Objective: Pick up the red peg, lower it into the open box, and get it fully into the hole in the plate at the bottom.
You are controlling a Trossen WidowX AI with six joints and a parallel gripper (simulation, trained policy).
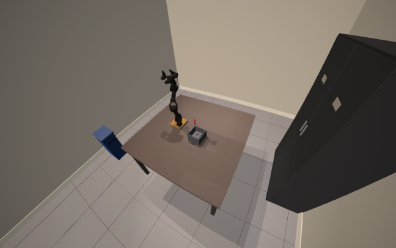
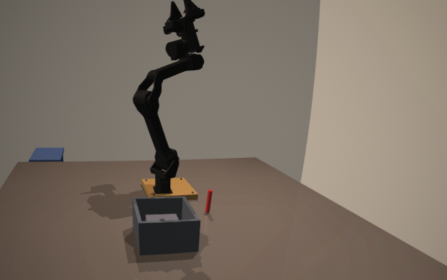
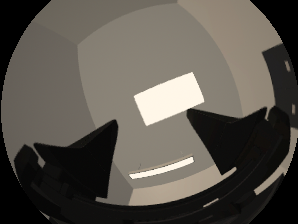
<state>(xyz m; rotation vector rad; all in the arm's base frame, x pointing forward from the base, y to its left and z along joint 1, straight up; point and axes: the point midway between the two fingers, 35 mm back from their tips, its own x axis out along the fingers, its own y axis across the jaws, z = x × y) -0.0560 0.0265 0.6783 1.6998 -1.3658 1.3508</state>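
The red peg lies 69 cm below my gripper tip, 21 cm ahead of it and 12 cm to the left of it. Also, from my gripper tip: dark grey box (71 cm below, 37 cm ahead, 7 cm to the right); light grey plate (69 cm below, 37 cm ahead, 7 cm to the right).
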